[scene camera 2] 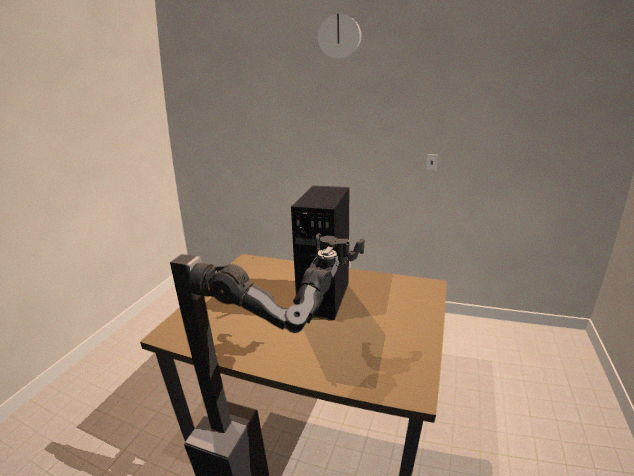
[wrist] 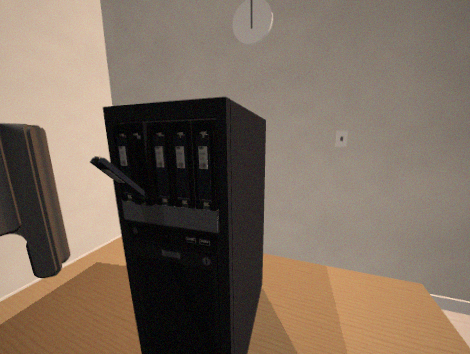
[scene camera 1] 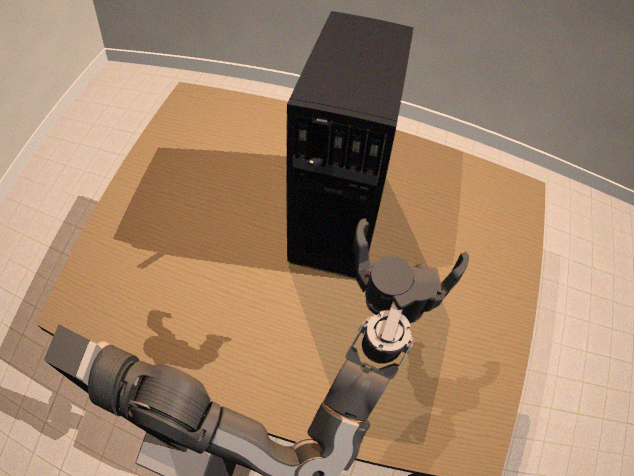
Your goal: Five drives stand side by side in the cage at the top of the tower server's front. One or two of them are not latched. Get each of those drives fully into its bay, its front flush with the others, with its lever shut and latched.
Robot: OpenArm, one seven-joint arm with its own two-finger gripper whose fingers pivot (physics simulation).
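Note:
The black tower server (scene camera 1: 322, 220) (scene camera 2: 342, 245) (wrist: 245, 215) stands upright on the table. In its top cage, the second drive from the left (wrist: 136, 150) has its lever (scene camera 1: 311, 161) (wrist: 117, 175) swung out, hinged low and slanting up and outward. I cannot tell whether this drive's front is flush. The first drive (scene camera 1: 302, 135) (wrist: 123, 156), third drive (scene camera 1: 337, 142) (wrist: 159, 156), fourth drive (scene camera 1: 355, 147) (wrist: 180, 156) and fifth drive (scene camera 1: 373, 150) (wrist: 203, 157) look shut. My gripper (scene camera 1: 413, 238) (scene camera 2: 340, 238) is open and empty, in front of the tower's right side, below cage height. One finger shows at the wrist view's left edge.
The wooden table (scene camera 1: 245, 307) (scene camera 2: 409, 327) (wrist: 390, 310) carries the tower. The arm's bent elbow (scene camera 1: 317, 461) (scene camera 2: 296, 315) is near the table's front edge, and its post (scene camera 2: 199, 327) stands in front of the table. A wall (scene camera 1: 486, 66) (scene camera 2: 245, 128) (wrist: 390, 75) rises behind the tower.

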